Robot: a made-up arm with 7 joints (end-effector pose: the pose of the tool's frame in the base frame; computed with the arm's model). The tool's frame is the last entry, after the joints. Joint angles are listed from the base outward.
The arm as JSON. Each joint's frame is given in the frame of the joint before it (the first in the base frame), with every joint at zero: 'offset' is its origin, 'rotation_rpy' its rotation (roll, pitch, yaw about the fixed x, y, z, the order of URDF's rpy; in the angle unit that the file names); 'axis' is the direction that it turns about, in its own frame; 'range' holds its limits. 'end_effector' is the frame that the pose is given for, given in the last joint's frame.
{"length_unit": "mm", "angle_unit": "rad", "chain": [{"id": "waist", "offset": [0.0, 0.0, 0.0], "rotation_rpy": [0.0, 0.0, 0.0], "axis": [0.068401, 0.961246, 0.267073], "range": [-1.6, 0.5]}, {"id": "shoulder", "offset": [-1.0, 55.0, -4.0], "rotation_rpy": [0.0, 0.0, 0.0], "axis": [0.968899, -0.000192, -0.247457], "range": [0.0, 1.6]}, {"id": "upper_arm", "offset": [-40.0, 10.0, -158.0], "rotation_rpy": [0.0, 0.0, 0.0], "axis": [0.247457, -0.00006, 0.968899], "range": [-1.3, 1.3]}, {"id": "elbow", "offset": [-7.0, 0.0, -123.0], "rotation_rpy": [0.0, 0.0, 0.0], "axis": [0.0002, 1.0, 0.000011], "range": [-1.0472, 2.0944]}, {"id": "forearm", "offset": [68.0, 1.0, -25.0], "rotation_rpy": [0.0, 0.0, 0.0], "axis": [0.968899, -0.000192, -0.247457], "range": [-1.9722, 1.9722]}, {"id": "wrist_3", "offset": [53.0, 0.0, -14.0], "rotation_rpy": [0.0, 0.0, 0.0], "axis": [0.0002, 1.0, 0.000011], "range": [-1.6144, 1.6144]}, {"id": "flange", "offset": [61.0, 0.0, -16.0], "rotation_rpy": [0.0, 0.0, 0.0], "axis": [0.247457, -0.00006, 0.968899], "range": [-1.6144, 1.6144]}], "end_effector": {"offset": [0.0, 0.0, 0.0], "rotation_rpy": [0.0, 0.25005, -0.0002]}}
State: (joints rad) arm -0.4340 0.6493 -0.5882 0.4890 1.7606 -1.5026 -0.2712
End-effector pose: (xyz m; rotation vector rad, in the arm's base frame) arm 0.1557 0.1654 -0.3443 1.4865 -0.3973 -2.6236
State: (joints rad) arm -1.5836 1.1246 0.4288 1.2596 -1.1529 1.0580 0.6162
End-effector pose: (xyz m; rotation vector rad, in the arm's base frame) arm 0.3558 0.3394 0.0790 -0.9867 0.5013 0.4795
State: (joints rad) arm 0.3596 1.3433 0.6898 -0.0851 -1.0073 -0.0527 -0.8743
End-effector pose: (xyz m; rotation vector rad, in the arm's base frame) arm 0.1463 0.3706 -0.0118 0.4523 0.0771 -0.7055
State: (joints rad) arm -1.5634 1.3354 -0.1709 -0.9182 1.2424 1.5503 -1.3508
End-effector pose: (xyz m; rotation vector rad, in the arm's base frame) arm 0.1214 0.2034 0.1707 0.9961 -0.5873 0.5819
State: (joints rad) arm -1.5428 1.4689 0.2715 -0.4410 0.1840 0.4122 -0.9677
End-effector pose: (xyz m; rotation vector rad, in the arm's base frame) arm 0.1117 0.2309 0.2489 1.5903 -0.7536 0.2493
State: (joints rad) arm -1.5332 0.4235 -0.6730 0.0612 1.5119 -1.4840 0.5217
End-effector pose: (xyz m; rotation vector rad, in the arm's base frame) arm 0.3381 -0.0577 -0.0265 -1.3699 2.3329 1.3823
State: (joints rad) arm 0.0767 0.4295 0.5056 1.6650 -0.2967 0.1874 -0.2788
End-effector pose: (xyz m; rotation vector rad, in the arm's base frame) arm -0.1518 0.2512 -0.4038 -0.5302 1.7394 0.8477
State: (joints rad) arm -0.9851 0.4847 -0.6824 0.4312 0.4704 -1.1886 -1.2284
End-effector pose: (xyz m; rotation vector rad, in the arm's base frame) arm 0.3230 0.0186 -0.1709 1.7164 -0.7228 -2.1451
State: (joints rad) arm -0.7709 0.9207 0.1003 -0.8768 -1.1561 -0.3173 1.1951
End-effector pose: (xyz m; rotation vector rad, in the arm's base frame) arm 0.1863 0.1569 0.0227 -0.8791 -0.8900 0.0697
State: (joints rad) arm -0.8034 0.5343 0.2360 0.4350 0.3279 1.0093 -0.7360
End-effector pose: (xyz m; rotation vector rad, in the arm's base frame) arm 0.3398 0.2536 -0.2008 0.1699 0.9151 -0.0914
